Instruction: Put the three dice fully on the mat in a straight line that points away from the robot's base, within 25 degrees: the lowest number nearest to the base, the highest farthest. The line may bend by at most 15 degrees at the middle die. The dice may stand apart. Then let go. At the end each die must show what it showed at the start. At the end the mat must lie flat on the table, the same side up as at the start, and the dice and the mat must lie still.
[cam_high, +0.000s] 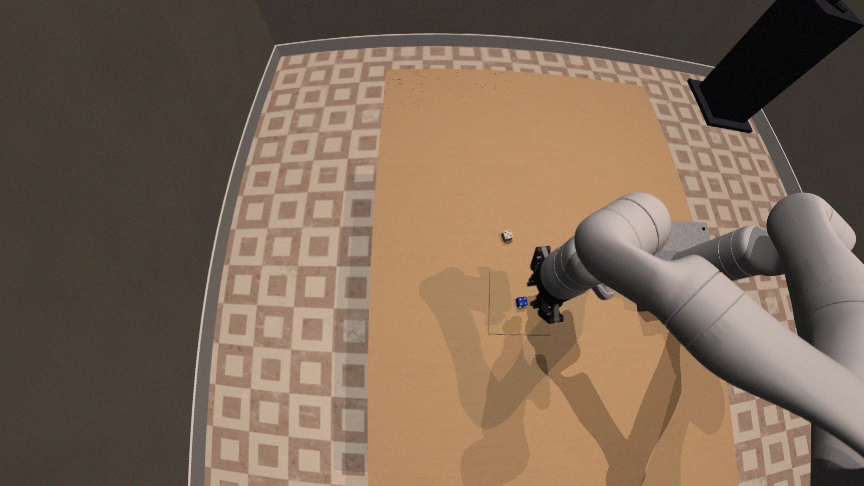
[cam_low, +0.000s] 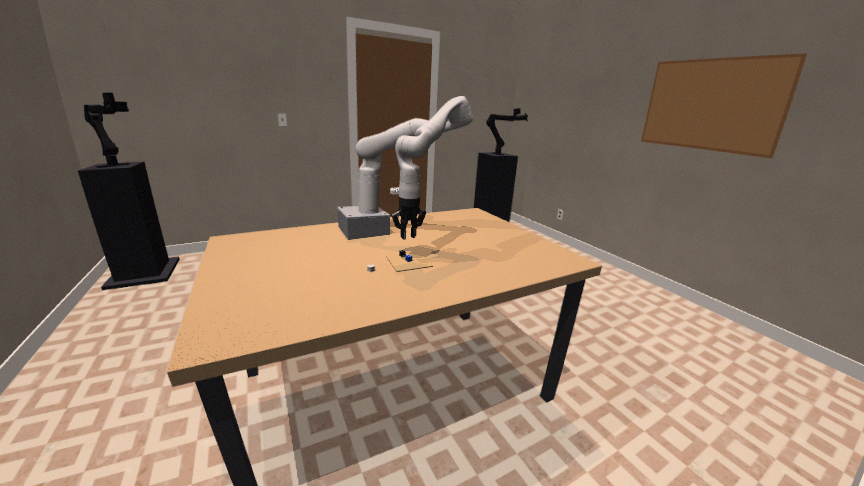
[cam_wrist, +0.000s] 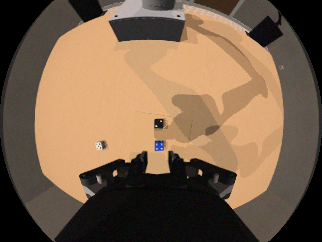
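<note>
Now: the white die 3 cm ahead of my hand, 15 cm to the right of it and 10 cm below it. Also, from my hand: blue die (10 cm below); then mat (11 cm below); then black die (5 cm behind, 10 cm below).
</note>
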